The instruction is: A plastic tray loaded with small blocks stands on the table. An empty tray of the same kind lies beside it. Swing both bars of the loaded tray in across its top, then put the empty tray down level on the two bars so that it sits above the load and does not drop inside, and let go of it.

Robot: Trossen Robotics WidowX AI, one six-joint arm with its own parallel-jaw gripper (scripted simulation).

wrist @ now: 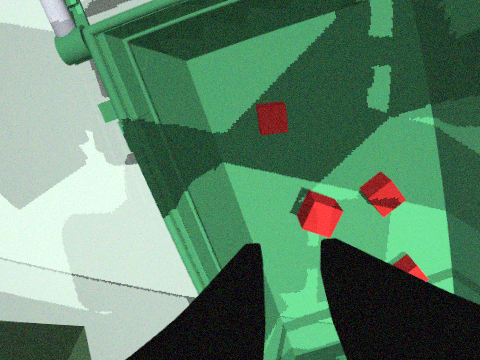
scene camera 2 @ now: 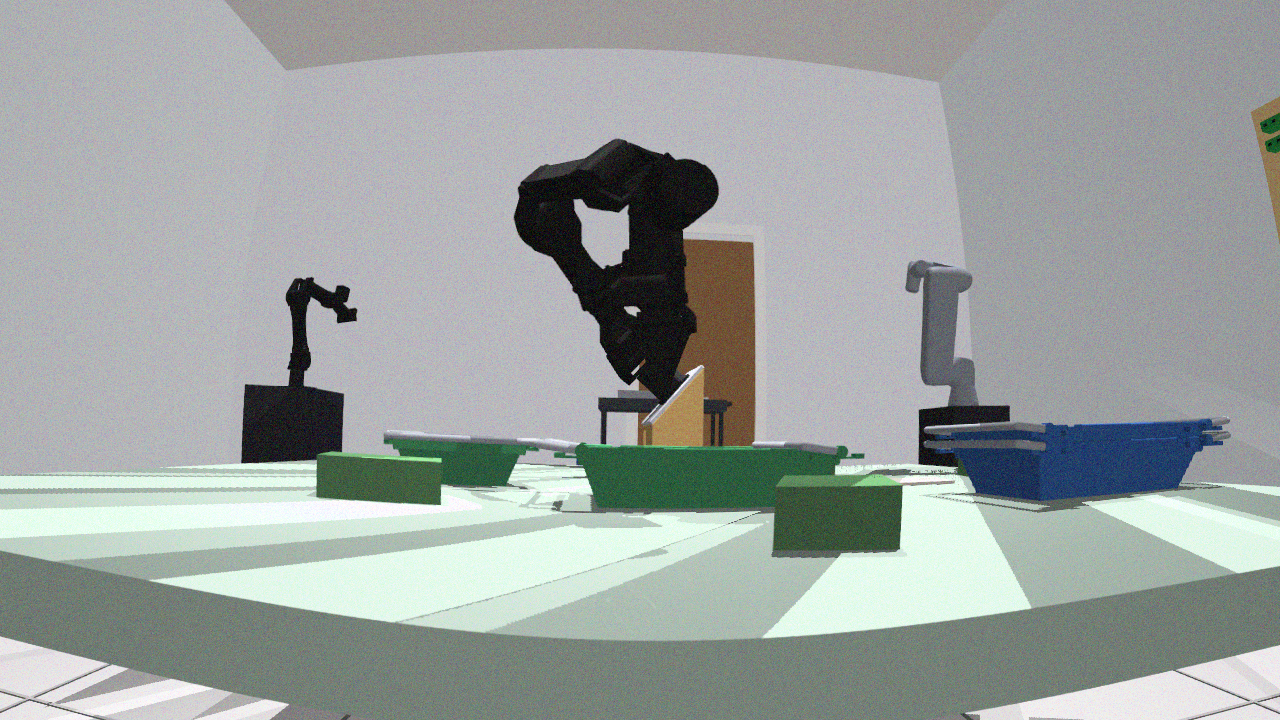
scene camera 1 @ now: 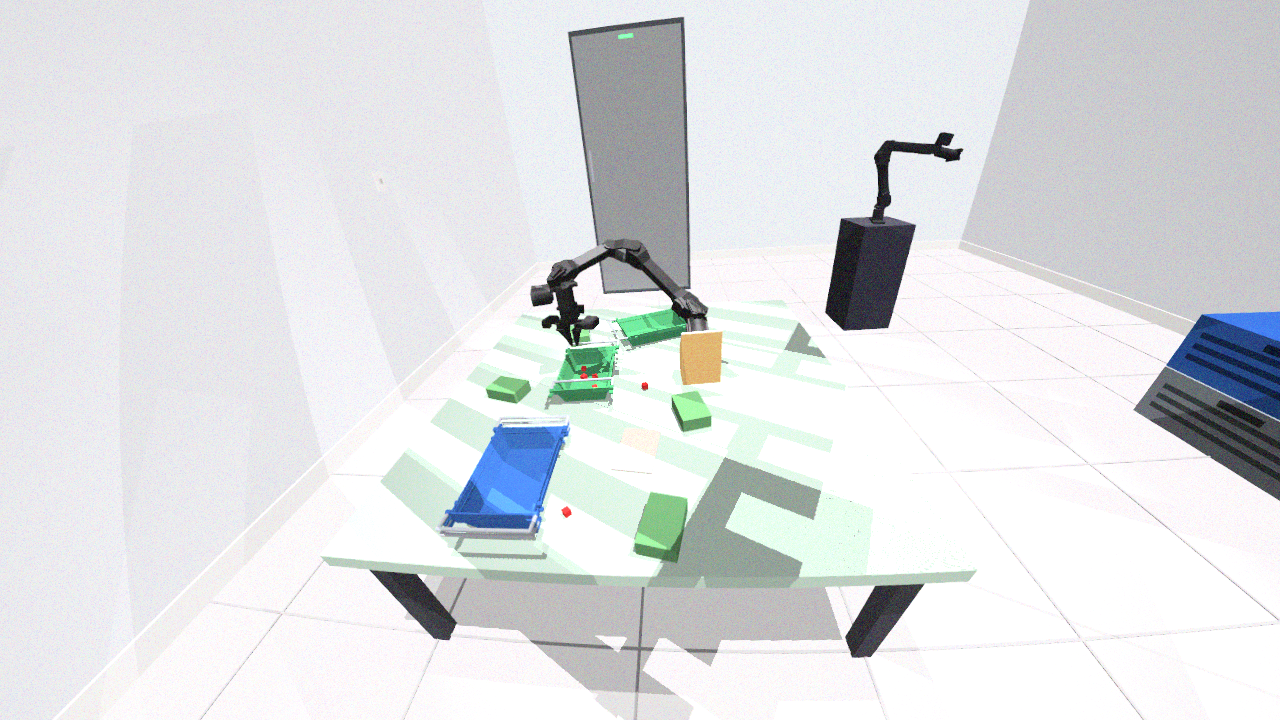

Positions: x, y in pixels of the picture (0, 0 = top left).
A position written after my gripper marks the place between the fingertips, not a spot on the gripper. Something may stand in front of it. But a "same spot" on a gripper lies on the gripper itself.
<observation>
my gripper: wrist 290, 256; scene camera 2; scene camera 1
green tray: scene camera 2 485, 460; scene camera 1 646, 328; not seen in the wrist view (out of frame)
same spot on my gripper: (scene camera 2: 663, 334) = (scene camera 1: 566, 330)
</observation>
